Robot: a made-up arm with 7 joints.
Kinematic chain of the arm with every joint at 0, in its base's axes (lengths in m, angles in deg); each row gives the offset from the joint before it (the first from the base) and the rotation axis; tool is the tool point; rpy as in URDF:
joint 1: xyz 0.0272 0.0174 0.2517 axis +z
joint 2: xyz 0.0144 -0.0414 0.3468 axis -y
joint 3: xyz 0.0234 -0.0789 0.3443 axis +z
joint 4: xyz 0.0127 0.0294 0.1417 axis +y
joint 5: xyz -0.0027 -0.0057 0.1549 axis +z
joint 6: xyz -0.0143 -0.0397 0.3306 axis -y
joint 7: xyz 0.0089 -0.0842 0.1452 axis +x
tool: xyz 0.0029 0.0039 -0.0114 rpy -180 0 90
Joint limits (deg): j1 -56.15..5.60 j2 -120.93..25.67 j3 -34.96..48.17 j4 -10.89..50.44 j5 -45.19..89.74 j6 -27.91..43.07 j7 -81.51..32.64
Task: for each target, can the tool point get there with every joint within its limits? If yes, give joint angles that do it. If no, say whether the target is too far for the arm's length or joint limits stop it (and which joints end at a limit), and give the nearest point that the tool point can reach.
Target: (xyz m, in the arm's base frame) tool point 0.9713 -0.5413 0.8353
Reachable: yes | joints -19.88 -62.34 -17.01 13.75 62.79 -14.66 -5.09
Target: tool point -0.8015 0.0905 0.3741
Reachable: no: joint limits stop it (at a limit: joint 2, joint 4, joint 5, joint 6, joint 7) | nearest point -0.6381 0.0761 1.4298 | short by 1.068 m
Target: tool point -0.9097 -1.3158 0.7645
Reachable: no: too far | nearest point 0.0787 -0.9939 0.8468 | short by 1.043 m
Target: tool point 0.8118 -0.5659 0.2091
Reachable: yes | joints -13.03 -86.14 -21.97 44.34 72.76 36.45 -6.53
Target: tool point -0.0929 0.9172 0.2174
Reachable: no: joint limits stop it (at a limit: joint 1, joint 2, joint 3, joint 4, joint 5, joint 6, joint 7) | nearest point 0.4914 0.4195 -0.0840 | short by 0.825 m
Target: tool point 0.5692 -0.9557 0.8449
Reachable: yes | joints -48.86 -67.40 -24.58 7.47 62.33 0.12 3.81
